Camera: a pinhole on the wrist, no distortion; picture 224 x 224 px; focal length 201.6 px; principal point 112.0 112.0 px. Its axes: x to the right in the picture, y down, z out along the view. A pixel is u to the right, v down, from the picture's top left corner.
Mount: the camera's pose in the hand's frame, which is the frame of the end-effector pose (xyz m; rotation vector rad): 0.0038 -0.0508 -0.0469 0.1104 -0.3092 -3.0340
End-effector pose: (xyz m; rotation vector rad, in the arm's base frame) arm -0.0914 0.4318 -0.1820 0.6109 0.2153 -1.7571
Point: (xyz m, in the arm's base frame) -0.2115 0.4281 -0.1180
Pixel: outside the picture
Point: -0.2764 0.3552 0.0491
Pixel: 120 194
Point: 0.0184 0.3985 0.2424
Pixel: 185 35
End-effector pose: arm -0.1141 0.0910 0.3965 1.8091 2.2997 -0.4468
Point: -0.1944 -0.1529 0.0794
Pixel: 151 169
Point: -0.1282 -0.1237 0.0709
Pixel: 141 135
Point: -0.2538 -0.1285 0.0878
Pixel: 139 199
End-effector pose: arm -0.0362 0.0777 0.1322 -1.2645 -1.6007 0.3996
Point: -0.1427 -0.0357 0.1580
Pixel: outside the picture
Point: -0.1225 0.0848 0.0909
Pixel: 127 96
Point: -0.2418 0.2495 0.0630
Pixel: 31 118
